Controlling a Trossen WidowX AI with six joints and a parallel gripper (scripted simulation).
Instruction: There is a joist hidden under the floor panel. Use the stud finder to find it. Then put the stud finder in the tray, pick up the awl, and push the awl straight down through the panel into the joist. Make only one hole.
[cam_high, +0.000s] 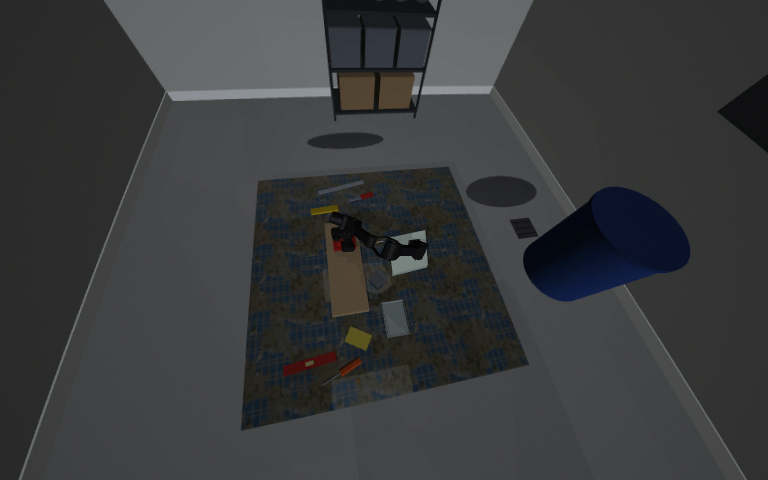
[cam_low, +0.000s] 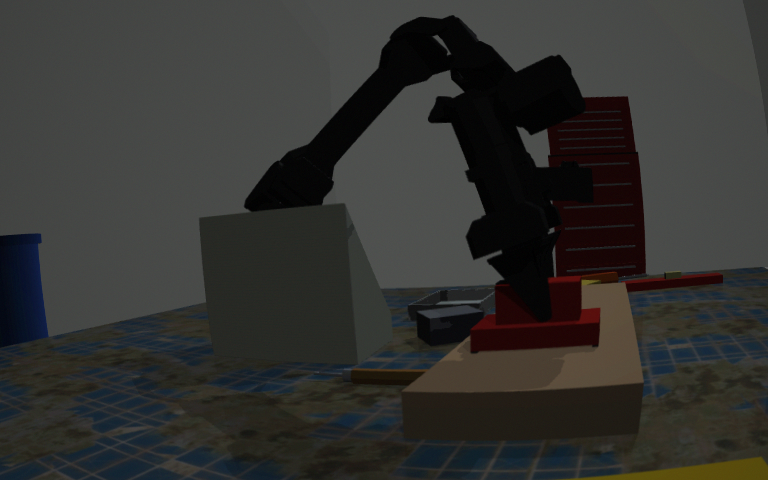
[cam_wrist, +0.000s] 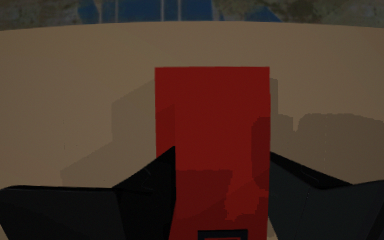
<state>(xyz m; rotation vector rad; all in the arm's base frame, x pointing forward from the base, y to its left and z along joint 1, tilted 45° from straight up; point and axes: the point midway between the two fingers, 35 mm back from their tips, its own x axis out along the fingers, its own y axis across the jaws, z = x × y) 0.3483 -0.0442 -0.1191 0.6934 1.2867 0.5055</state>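
Right now my gripper tip is 190 mm past the grey tray, 430 mm to the right of it and 50 mm above it. From my gripper tip the other things lie so: grey block: 150 mm behind, 220 mm to the left, 50 mm below; red stud finder: 20 mm behind, 20 mm above; awl: 190 mm behind, 60 mm below.
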